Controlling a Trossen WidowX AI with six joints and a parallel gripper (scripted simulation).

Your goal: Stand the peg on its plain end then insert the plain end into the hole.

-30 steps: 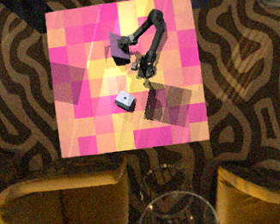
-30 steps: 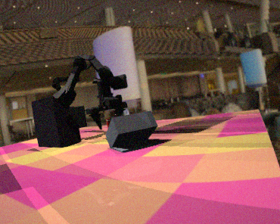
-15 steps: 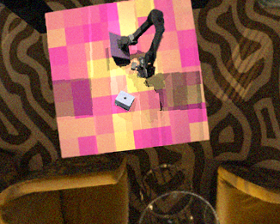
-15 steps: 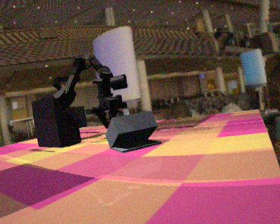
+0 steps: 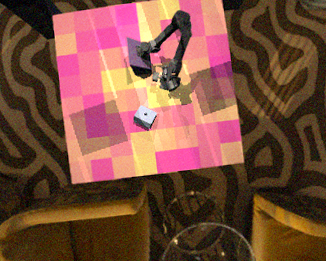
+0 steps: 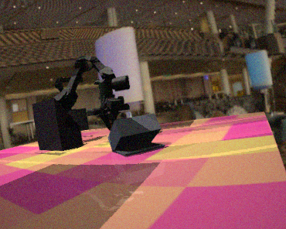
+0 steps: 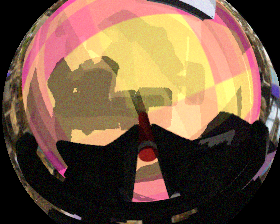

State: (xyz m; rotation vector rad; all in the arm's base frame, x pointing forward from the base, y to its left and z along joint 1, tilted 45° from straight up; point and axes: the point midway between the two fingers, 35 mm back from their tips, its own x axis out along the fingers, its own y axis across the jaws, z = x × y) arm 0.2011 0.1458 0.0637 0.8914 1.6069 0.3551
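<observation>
Now: gripper tip 220 mm short of the grey sloped panel and 180 mm to the left of it. Also, from my gripper tip: red peg: 20 mm above.
</observation>
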